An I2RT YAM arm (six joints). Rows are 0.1 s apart.
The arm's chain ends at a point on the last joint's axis. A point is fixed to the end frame.
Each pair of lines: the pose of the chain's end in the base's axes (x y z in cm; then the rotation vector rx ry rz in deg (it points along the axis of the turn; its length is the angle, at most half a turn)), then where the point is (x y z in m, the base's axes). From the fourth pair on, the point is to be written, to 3 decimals.
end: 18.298 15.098 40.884 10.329 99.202 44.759
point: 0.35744 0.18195 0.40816
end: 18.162 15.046 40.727 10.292 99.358 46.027
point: 0.35562 0.18387 0.40615
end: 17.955 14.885 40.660 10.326 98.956 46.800
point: 0.35337 0.18325 0.40661
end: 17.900 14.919 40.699 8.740 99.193 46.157
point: 0.352 0.186 0.407
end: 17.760 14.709 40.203 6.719 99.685 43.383
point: 0.351 0.183 0.402
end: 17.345 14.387 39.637 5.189 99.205 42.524
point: 0.347 0.181 0.399
